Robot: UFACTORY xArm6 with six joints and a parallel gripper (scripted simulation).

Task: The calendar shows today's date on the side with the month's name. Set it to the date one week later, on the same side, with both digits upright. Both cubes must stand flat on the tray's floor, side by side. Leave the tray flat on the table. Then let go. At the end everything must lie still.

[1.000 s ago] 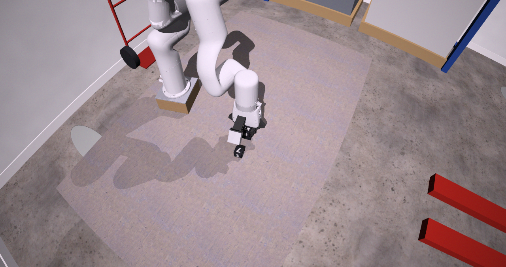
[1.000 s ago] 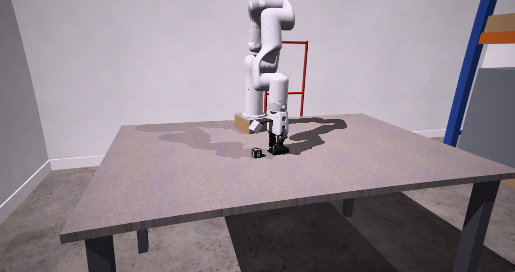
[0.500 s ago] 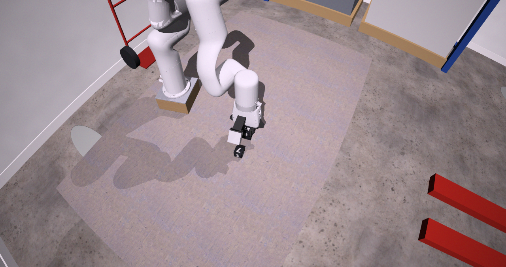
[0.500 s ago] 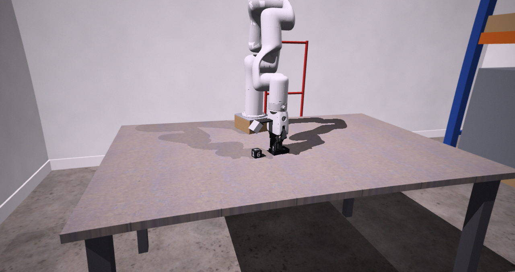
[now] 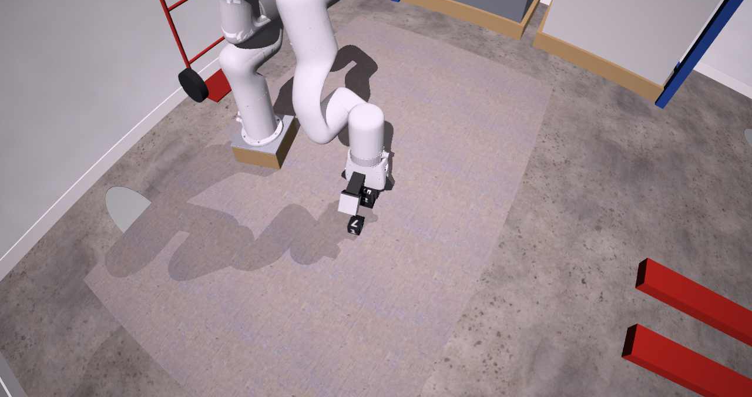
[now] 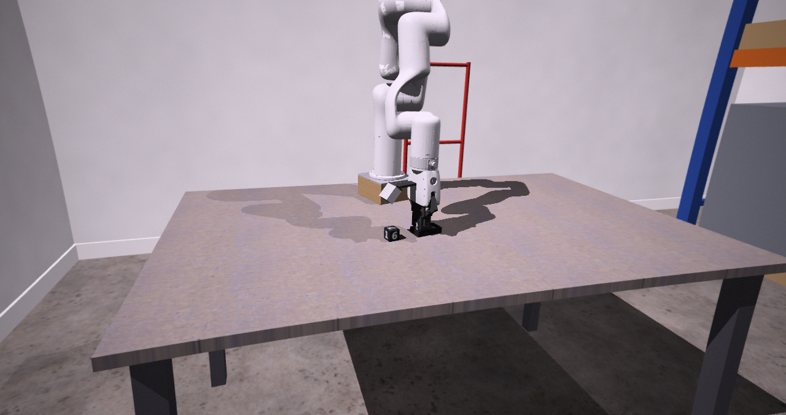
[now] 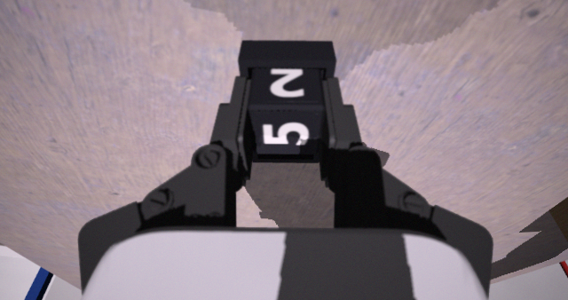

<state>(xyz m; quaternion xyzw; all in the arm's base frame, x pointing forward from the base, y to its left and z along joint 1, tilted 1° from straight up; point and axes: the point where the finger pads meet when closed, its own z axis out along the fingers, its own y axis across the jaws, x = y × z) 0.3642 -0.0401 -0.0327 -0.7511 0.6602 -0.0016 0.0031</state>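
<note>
Right now the black tray is 3 cm below my hand and 2 cm to the left of it.
</note>
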